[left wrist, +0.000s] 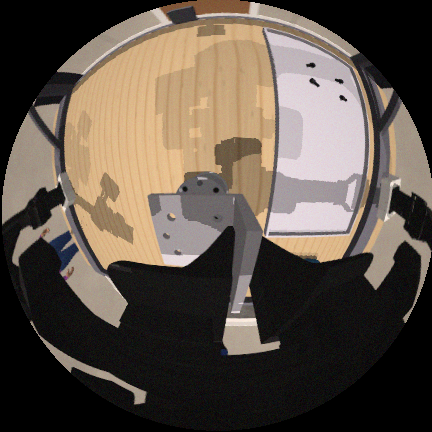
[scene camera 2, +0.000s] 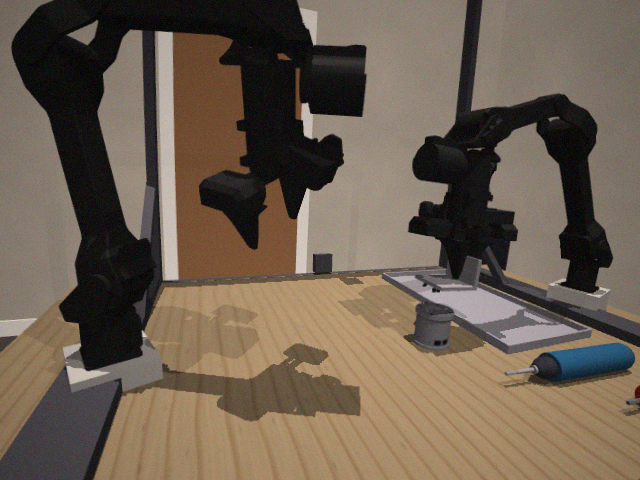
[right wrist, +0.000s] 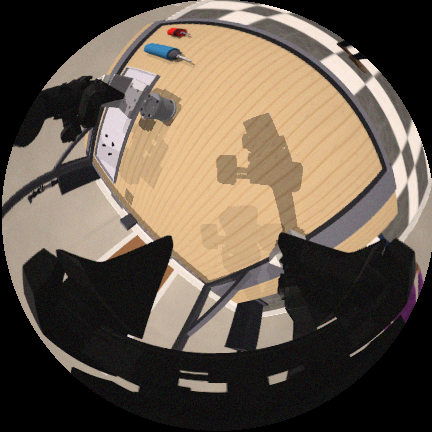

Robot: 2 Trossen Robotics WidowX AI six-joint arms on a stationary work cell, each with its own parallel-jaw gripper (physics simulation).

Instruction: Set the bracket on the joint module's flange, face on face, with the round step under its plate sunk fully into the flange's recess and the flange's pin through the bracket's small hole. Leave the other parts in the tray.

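Frame: origin at the left arm's base, x ahead, y left, z up, level; millimetres.
Seen in the pictures: left gripper, fingertip midpoint: [left wrist: 235,231] [scene camera 2: 457,279] [right wrist: 122,95]; right gripper, fingertip midpoint: [scene camera 2: 274,232] [right wrist: 226,239]; left arm's base, origin of the base link: [left wrist: 393,198] [scene camera 2: 579,287]; right arm's base, origin of the base link: [left wrist: 60,194] [scene camera 2: 111,352].
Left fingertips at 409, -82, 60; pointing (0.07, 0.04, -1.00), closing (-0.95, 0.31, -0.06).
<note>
Offsets run from my left fingertips to a thing's top centre, as dx, dy, dz. "*": to the spot under its first point.
The grey L-shaped bracket [scene camera 2: 469,273] [left wrist: 195,235] [right wrist: 132,100] is held in the air by its upright plate, its holed plate roughly level. My left gripper [scene camera 2: 456,273] [left wrist: 235,231] is shut on that upright plate. The grey round joint module {+37, -13, -48} [scene camera 2: 433,330] [left wrist: 202,182] [right wrist: 164,107] stands on the table beside the tray, apart from the bracket. In the left wrist view the holed plate hides part of its flange. The step under the plate is hidden there. My right gripper [scene camera 2: 273,232] [right wrist: 226,239] is open and empty, high above the table at the picture's left in the scene view.
The pale tray {-204, -81, -96} [scene camera 2: 550,342] [left wrist: 276,125] [right wrist: 112,125] lies beside the module and holds several black screws {-191, -158, -97} [left wrist: 314,81]. A blue screwdriver {* -55, +191, -79} [scene camera 2: 589,361] [right wrist: 160,51] and a red one {* -51, +251, -99} [scene camera 2: 637,395] [right wrist: 176,33] lie on the table beyond the module in the right wrist view.
</note>
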